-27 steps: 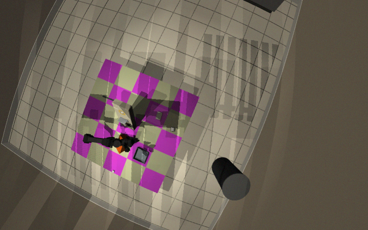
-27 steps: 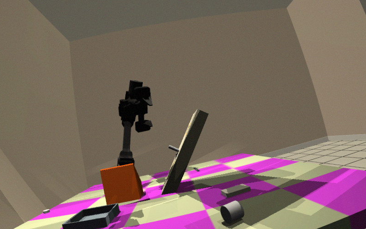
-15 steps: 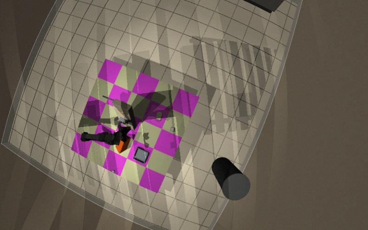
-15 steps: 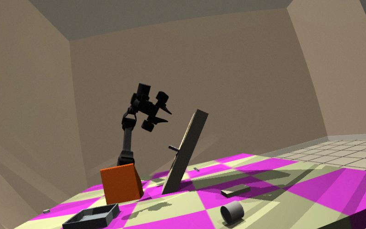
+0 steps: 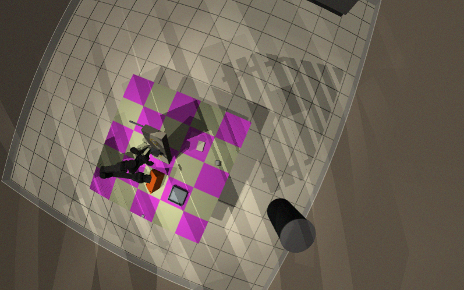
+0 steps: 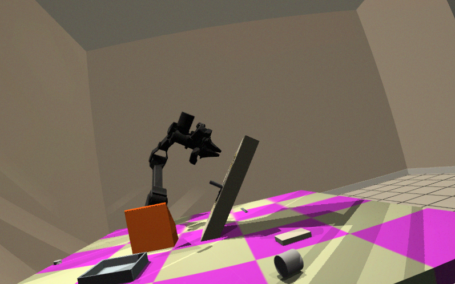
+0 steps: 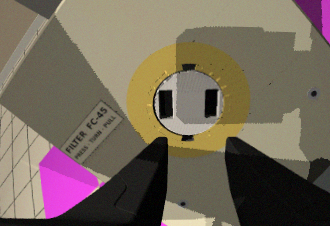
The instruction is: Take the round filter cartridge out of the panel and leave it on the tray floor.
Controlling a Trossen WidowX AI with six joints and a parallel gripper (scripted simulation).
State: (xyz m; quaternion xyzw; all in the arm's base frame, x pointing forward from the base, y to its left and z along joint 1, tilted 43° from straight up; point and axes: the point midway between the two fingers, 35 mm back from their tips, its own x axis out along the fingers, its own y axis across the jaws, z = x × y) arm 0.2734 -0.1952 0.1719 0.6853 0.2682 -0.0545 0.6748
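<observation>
Now: the round filter cartridge 60 mm ahead of my gripper tip and 50 mm below it. From my gripper tip the other things lie so: flat beige slab (310 mm to the right, 310 mm below, 120 mm ahead); then grey tray (400 mm behind, 300 mm below, 250 mm to the right).
</observation>
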